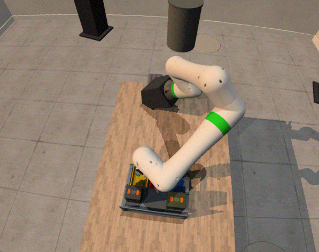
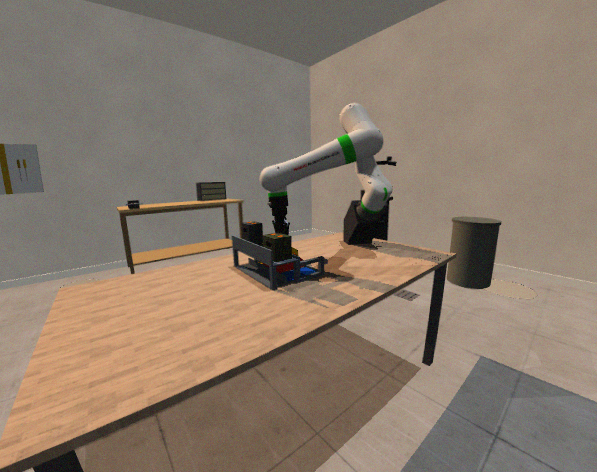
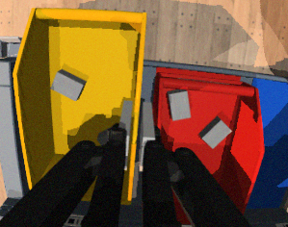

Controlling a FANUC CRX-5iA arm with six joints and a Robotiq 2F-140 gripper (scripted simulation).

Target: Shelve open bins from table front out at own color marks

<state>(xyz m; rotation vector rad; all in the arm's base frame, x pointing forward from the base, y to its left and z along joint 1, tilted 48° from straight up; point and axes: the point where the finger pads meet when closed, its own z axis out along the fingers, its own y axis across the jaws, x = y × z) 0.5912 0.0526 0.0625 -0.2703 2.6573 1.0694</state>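
Now: hand 50 mm to the left of the yellow bin, 40 mm above it and 10 mm short of it. From my hand the other things lie so: red bin (80 mm to the left, 50 mm below, 30 mm ahead); then red mark (80 mm to the left, 80 mm below, 30 mm ahead); then yellow mark (80 mm below, 60 mm ahead, 30 mm to the right).
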